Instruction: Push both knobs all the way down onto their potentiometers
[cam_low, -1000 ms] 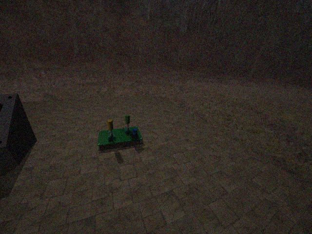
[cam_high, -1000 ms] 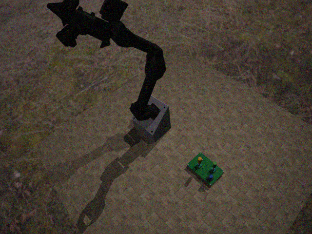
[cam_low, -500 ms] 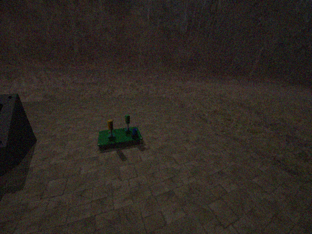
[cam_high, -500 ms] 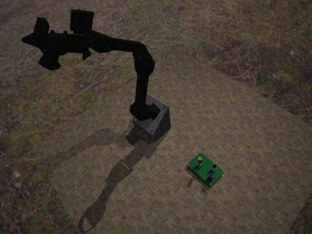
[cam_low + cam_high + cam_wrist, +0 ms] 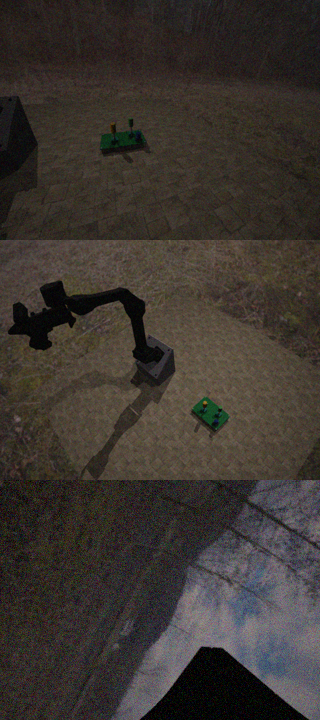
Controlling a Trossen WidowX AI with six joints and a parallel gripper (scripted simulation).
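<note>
The orange knob is 37 cm ahead of my gripper tip, 50 cm to the left of it and 54 cm below it.
</note>
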